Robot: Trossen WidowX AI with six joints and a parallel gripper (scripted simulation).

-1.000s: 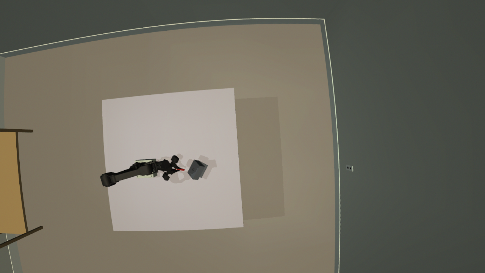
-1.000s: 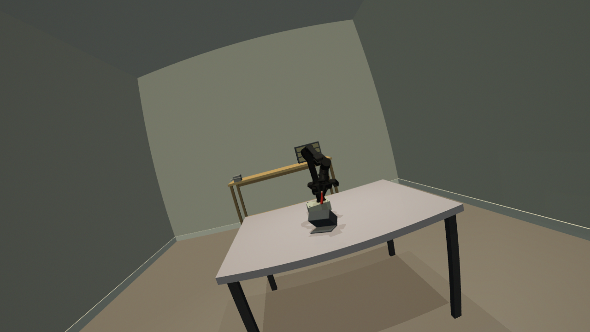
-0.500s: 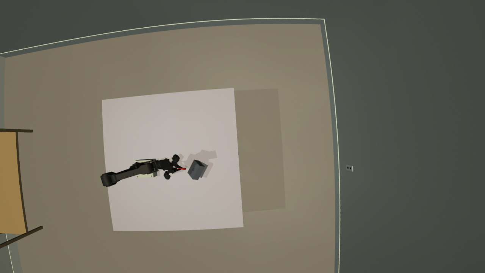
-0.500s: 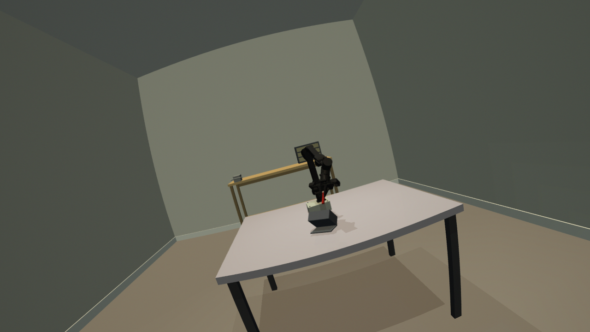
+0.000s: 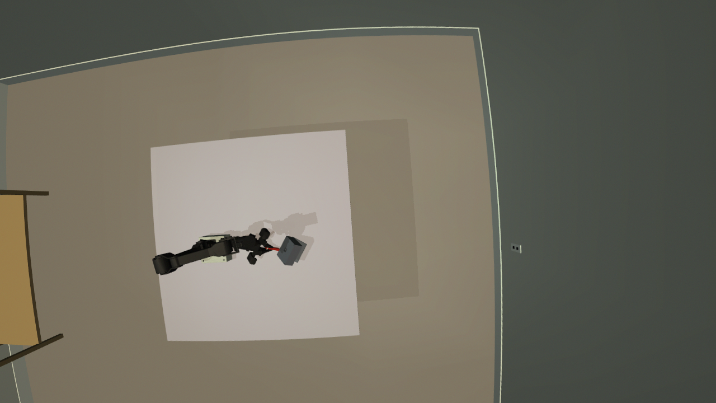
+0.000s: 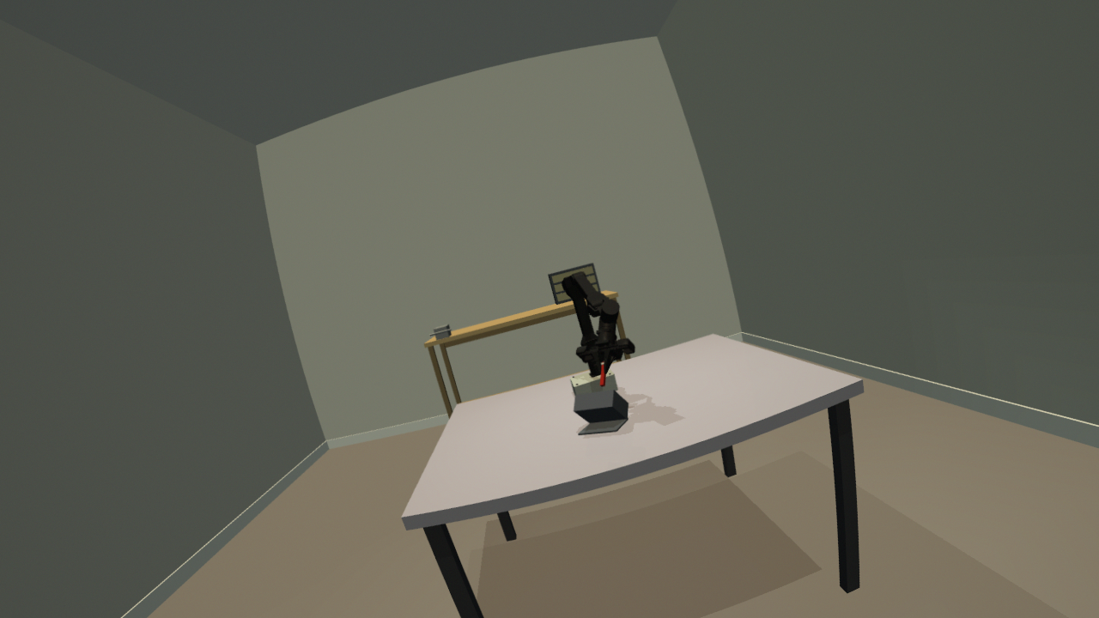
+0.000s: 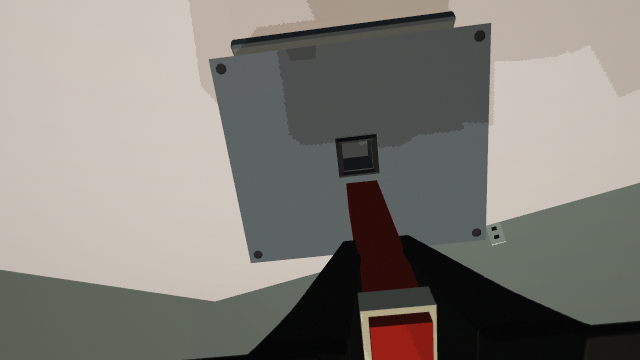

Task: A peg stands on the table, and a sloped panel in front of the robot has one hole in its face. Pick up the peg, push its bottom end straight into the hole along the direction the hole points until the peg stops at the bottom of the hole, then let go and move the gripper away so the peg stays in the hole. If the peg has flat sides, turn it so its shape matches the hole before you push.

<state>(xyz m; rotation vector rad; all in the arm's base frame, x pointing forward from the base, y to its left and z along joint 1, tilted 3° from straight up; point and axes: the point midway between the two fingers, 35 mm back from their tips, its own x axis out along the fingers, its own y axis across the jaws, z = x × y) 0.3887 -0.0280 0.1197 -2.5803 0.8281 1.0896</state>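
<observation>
Right now my gripper tip is 6 cm short of the grey sloped panel block, 4 cm to the left of it and 9 cm above it. The rest, counted from my gripper tip: red peg 1 cm behind, 1 cm to the left, 1 cm above.
</observation>
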